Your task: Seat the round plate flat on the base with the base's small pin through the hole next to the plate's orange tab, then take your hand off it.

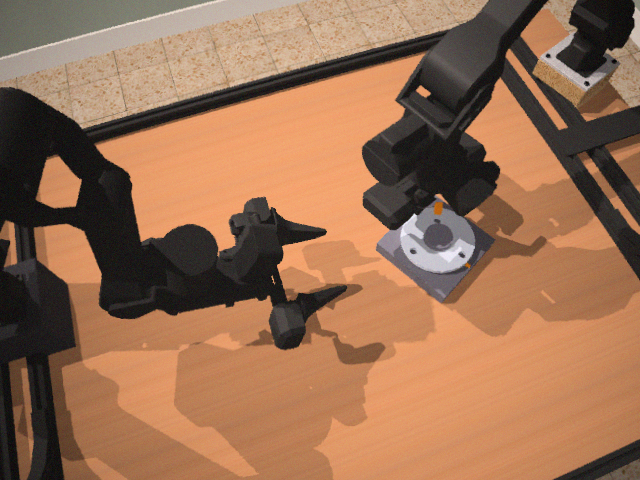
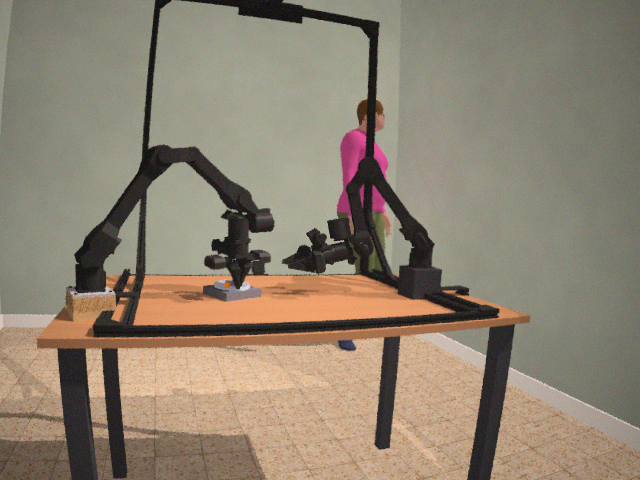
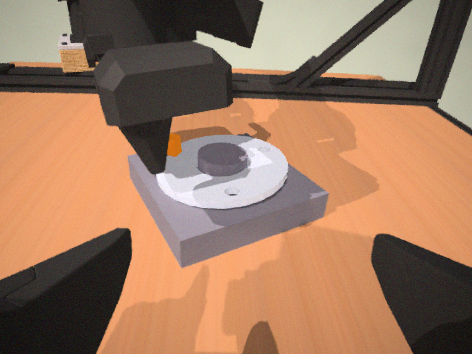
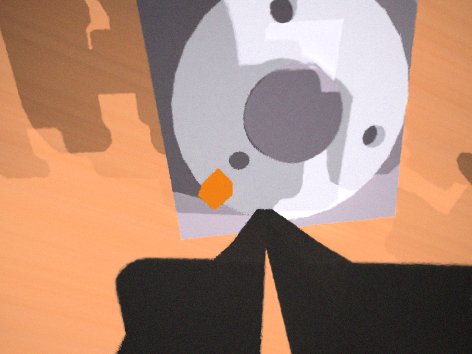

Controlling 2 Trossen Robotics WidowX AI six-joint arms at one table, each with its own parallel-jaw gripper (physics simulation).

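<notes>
The light round plate point(image 1: 461, 232) point(image 3: 200, 197) point(image 4: 385, 75) lies around the round boss point(image 1: 437, 236) point(image 3: 220, 160) point(image 4: 293, 115) of the grey square base point(image 1: 439, 289) point(image 2: 232, 295) point(image 3: 175, 215). Its orange tab point(image 1: 438, 208) point(image 3: 174, 145) point(image 4: 216, 189) is beside a dark hole point(image 4: 239, 160); no pin shows in it. A small orange mark point(image 1: 467, 265) shows on the base, away from the tab. Whether the plate sits fully flat is unclear. My right gripper point(image 3: 156, 171) point(image 4: 264, 217) is shut and empty, tips at the plate's rim near the tab. My left gripper point(image 1: 335, 259) point(image 3: 253, 244) is open and empty, apart from the base.
A black frame rail point(image 1: 268, 85) point(image 2: 289, 326) runs along the table edge. The right arm stands on a block point(image 1: 566, 82) point(image 2: 90, 304). A person in pink point(image 2: 354, 165) stands behind the table. Arm shadows fall on the table top.
</notes>
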